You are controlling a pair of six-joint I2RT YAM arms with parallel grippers.
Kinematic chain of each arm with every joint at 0, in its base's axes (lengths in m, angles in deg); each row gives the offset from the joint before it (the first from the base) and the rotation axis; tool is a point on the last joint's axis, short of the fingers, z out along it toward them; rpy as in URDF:
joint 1: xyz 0 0 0.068 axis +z
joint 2: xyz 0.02 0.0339 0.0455 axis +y
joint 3: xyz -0.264 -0.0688 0 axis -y
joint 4: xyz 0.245 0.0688 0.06 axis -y
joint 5: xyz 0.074 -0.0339 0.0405 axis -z
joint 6: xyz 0.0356 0 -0.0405 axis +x
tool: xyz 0 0 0 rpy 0 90 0
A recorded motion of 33 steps. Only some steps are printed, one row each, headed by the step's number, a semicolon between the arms.
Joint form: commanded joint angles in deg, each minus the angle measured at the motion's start. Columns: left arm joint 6, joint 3, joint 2, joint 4, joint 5, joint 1; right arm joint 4, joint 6, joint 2, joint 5, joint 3, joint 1.
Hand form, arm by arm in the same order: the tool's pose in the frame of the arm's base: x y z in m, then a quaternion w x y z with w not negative. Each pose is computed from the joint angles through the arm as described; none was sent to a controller.
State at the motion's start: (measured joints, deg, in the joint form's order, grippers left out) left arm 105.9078 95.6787 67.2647 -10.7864 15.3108 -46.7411; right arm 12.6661 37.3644 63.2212 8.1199 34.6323 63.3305
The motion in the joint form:
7: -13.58 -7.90 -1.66 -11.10 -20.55 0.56; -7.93 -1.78 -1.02 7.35 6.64 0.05
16: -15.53 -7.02 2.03 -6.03 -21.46 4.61; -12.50 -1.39 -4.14 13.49 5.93 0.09
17: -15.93 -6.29 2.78 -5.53 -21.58 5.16; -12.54 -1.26 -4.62 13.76 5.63 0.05
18: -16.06 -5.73 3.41 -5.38 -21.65 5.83; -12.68 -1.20 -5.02 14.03 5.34 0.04
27: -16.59 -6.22 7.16 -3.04 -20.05 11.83; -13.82 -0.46 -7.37 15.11 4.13 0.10
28: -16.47 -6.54 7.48 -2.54 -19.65 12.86; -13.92 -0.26 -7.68 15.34 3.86 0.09
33: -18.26 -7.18 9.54 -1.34 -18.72 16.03; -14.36 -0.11 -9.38 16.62 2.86 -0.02
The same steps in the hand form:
7: 0.1579 -0.1598 0.5025 0.63886 0.64743 0.27988 0.30718; 0.1210 0.2203 0.2854 0.46838 -0.11187 0.78859 0.38241
16: 0.1859 -0.1630 0.5032 0.64344 0.61618 0.31341 0.32876; 0.1179 0.2064 0.2853 0.48779 -0.08235 0.79974 0.34013
17: 0.1899 -0.1633 0.5052 0.64537 0.61039 0.31808 0.33128; 0.1174 0.2047 0.2853 0.48931 -0.07941 0.79919 0.33994
18: 0.1940 -0.1629 0.5061 0.64406 0.60747 0.32254 0.33486; 0.1169 0.2031 0.2847 0.49031 -0.07760 0.79934 0.33856
27: 0.2310 -0.1576 0.4916 0.62172 0.60403 0.35305 0.35209; 0.1132 0.1949 0.2839 0.49299 -0.06724 0.79957 0.33634
28: 0.2360 -0.1552 0.4893 0.61861 0.60326 0.35607 0.35583; 0.1128 0.1937 0.2832 0.49329 -0.06473 0.79991 0.33560
33: 0.2564 -0.1499 0.4781 0.60892 0.59853 0.38149 0.35420; 0.1109 0.1875 0.2823 0.50004 -0.05558 0.79847 0.33063

